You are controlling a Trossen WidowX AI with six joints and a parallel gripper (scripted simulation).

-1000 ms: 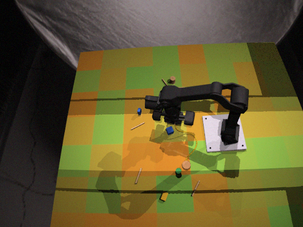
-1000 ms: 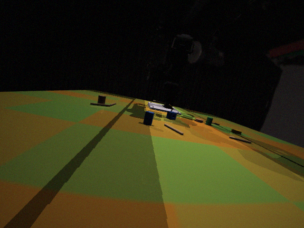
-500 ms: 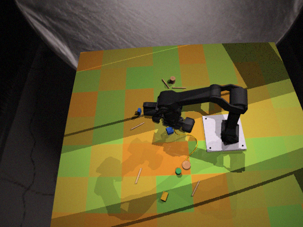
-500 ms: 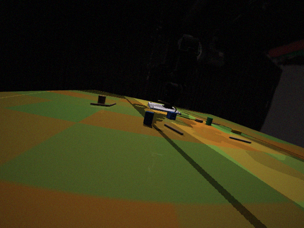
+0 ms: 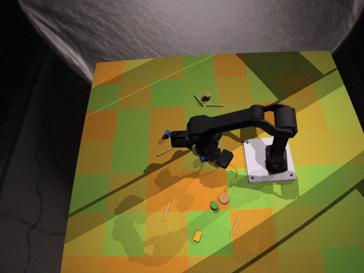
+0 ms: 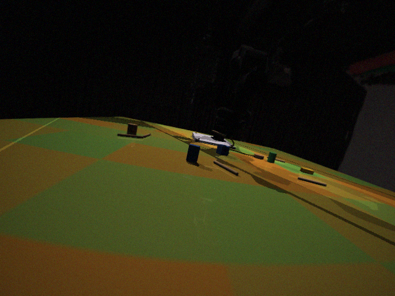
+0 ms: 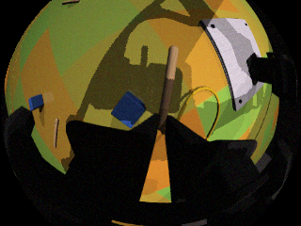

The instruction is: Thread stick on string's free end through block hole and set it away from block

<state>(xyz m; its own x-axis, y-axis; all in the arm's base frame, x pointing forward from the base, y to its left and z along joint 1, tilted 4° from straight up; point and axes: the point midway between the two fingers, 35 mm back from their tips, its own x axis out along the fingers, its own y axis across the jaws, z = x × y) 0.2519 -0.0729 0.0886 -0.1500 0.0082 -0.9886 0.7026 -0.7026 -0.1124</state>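
Right now the loose stick is 17 cm ahead of my gripper tip, 9 cm to the right of it and 5 cm below it. Round my gripper tip: round wooden button 2 cm behind, 16 cm to the left, 5 cm below; thin wooden stick 1 cm behind, 1 cm to the right; green cylinder 3 cm ahead, 19 cm to the left, 4 cm below.
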